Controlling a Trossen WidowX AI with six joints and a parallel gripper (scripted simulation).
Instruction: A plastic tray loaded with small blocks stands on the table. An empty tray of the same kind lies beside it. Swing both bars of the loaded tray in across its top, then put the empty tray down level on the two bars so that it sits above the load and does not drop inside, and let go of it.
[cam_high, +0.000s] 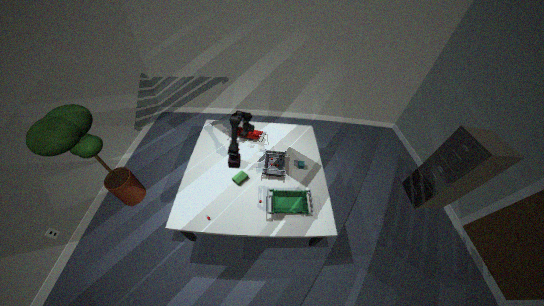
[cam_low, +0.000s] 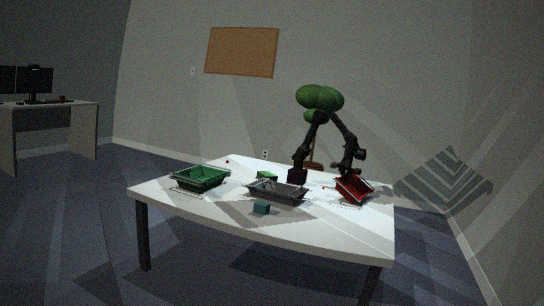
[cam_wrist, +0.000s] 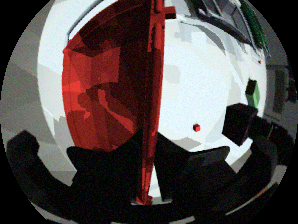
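The red tray is 8 cm to the left of my gripper tip, 3 cm ahead of it and 1 cm below it. From my gripper tip the other things lie so: teal block 49 cm ahead, 37 cm to the right, 6 cm below; then green block 46 cm to the right, 8 cm behind, 6 cm below.
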